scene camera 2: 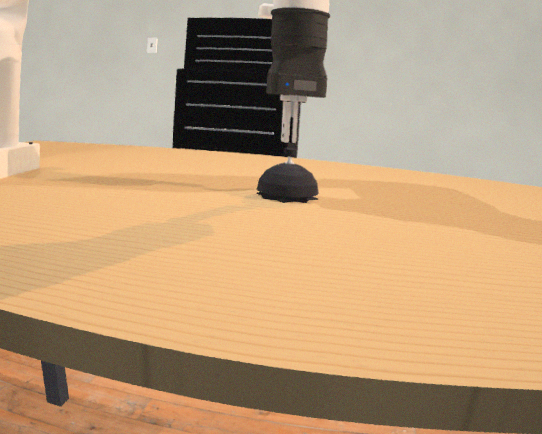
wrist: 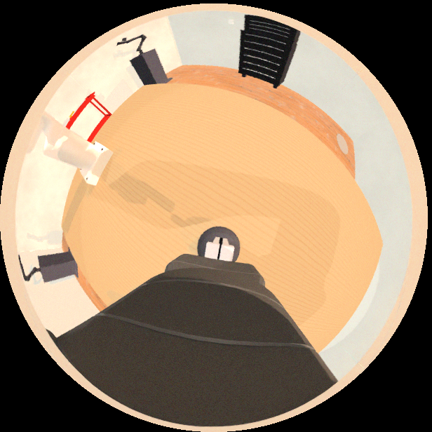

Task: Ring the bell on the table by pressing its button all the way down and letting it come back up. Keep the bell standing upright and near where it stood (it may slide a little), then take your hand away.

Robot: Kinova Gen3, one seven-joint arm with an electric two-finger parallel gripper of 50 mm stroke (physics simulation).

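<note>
The black dome-shaped bell stands upright on the wooden table. In the scene view its silver stem shows above the dome, with the dark button on top. My gripper is shut and empty, pointing straight down. Its fingertips are directly over the button, very close to it or touching; which one I cannot tell. In the wrist view the fingers cover the middle of the bell and hide the button.
A black drawer cabinet stands behind the table. A white robot base is on the table at the left. Beyond the table, the wrist view shows a red frame and two dark boxes with arms.
</note>
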